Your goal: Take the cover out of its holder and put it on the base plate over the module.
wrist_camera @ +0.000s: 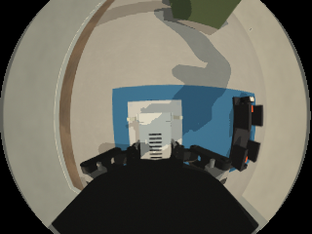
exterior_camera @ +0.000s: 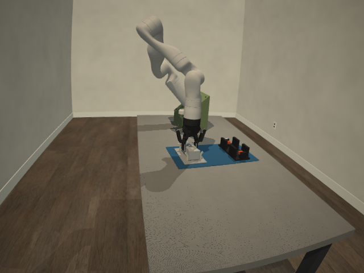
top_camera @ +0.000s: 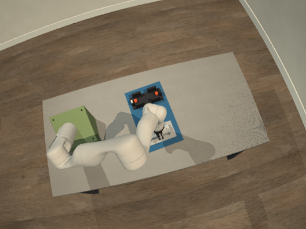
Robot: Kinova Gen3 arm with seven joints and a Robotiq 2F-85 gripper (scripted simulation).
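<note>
Right now my hand is 10 mm short of the white cover and 10 mm above it.
</note>
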